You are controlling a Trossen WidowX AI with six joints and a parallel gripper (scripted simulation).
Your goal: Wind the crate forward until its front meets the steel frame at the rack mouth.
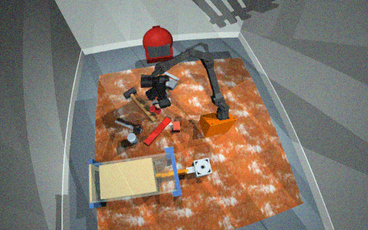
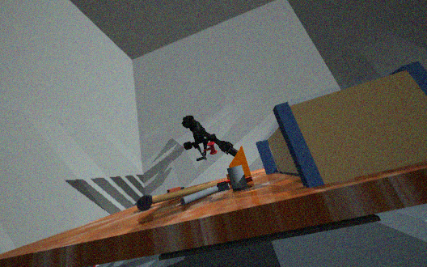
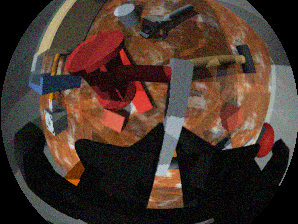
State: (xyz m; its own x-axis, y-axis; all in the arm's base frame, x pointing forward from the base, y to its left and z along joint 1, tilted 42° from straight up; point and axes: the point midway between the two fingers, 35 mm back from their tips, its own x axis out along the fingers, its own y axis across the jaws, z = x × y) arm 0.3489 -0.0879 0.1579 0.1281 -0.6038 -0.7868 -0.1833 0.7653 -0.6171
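Now: the red knob 50 mm to the left of my gripper tip, 40 mm ahead of it and 20 mm above it. Round my gripper tip: red-knobbed winch handle: 10 mm to the left, 10 mm ahead, 10 mm above; then grey block: 240 mm to the right, 150 mm below, 100 mm behind; then red bar: 160 mm below, 120 mm to the left, 50 mm ahead.
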